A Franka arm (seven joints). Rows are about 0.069 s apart.
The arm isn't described. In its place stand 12 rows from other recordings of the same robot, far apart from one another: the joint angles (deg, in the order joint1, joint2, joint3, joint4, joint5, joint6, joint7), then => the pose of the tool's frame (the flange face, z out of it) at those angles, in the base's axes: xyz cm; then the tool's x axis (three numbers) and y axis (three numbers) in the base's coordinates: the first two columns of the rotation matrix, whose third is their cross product.
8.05, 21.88, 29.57, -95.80, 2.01, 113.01, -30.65 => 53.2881 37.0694 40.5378 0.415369 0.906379 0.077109 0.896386 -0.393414 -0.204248
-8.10, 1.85, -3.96, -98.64, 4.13, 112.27, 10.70 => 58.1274 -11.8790 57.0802 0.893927 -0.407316 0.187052 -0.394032 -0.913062 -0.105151
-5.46, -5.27, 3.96, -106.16, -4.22, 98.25, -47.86 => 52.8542 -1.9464 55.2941 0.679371 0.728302 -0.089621 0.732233 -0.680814 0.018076
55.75, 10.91, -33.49, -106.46, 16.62, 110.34, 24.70 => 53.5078 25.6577 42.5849 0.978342 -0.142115 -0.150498 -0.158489 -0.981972 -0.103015
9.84, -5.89, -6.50, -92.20, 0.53, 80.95, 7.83 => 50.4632 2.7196 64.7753 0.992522 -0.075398 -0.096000 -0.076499 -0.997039 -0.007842
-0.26, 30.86, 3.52, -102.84, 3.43, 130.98, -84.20 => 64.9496 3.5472 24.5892 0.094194 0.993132 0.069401 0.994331 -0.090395 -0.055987
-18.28, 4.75, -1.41, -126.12, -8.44, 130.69, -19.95 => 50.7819 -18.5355 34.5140 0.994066 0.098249 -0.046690 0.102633 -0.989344 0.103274
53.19, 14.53, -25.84, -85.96, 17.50, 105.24, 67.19 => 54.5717 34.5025 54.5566 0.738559 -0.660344 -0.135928 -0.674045 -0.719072 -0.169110
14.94, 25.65, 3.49, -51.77, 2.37, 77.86, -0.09 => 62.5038 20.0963 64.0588 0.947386 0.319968 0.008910 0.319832 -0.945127 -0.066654
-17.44, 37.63, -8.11, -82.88, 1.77, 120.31, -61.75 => 65.6876 -29.1800 30.5193 0.798236 0.600162 -0.051238 0.601918 -0.797980 0.030362
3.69, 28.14, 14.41, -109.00, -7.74, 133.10, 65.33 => 59.7141 18.4914 24.3121 0.727271 -0.685010 -0.042871 -0.684085 -0.728526 0.035741
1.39, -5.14, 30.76, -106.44, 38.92, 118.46, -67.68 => 45.7651 33.8938 58.6969 0.067507 0.790927 0.608175 0.997719 -0.053659 -0.040964
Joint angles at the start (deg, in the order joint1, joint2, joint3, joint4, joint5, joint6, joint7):
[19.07 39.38 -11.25 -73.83 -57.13 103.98 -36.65]
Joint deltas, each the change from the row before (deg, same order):
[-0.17 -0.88 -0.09 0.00 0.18 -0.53 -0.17]
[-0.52 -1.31 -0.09 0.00 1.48 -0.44 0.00]
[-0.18 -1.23 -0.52 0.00 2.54 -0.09 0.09]
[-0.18 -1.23 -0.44 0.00 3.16 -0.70 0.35]
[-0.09 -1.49 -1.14 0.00 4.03 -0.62 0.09]
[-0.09 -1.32 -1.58 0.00 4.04 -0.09 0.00]
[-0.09 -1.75 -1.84 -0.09 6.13 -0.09 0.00]
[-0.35 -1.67 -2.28 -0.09 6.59 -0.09 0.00]
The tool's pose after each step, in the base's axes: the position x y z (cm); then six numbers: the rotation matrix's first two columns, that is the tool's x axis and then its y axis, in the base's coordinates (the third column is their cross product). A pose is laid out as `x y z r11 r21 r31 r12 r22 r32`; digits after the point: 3 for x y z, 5 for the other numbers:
73.219 6.435 39.044 0.49654 0.49186 -0.71521 0.85093 -0.11314 0.51296
72.994 5.643 40.496 0.52066 0.49801 -0.69347 0.83924 -0.14934 0.52285
72.733 5.018 41.800 0.54680 0.51235 -0.66220 0.82498 -0.19473 0.53055
72.320 4.418 42.977 0.57760 0.52293 -0.62684 0.80770 -0.25478 0.53171
71.820 3.370 44.483 0.61366 0.53154 -0.58386 0.78437 -0.32566 0.52793
71.405 2.036 45.889 0.64952 0.53714 -0.53816 0.75714 -0.39192 0.52263
70.770 0.660 47.561 0.69395 0.54834 -0.46663 0.71833 -0.48290 0.50081
70.083 -1.332 49.203 0.74335 0.54486 -0.38803 0.66820 -0.57830 0.46805

